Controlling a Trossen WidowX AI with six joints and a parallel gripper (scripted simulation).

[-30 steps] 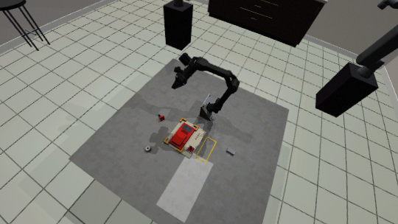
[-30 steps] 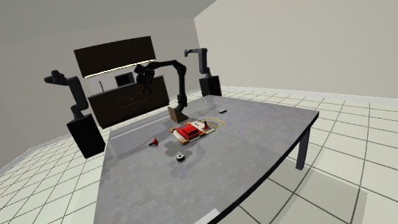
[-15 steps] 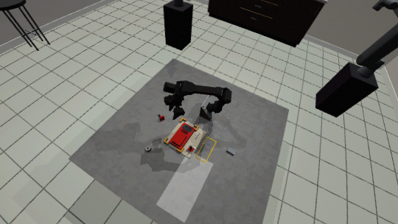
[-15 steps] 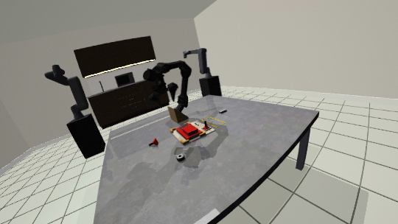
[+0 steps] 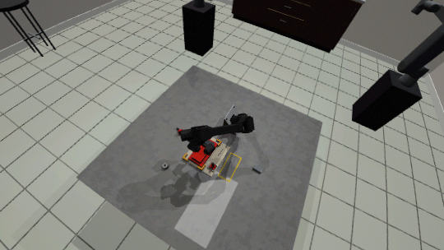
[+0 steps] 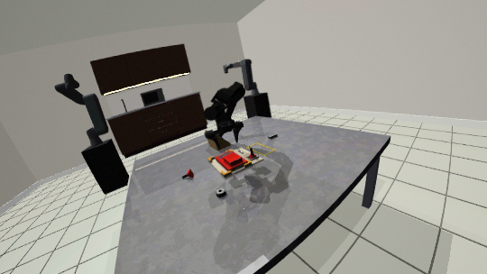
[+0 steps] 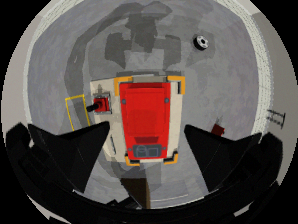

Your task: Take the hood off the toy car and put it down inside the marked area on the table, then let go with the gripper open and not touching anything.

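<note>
My gripper tip is now 7 cm above the red hood. The rest, counted from my gripper tip: black peg (11 cm to the left, 8 cm below, 2 cm ahead); dark wheel (16 cm ahead, 15 cm to the right, 11 cm below).
</note>
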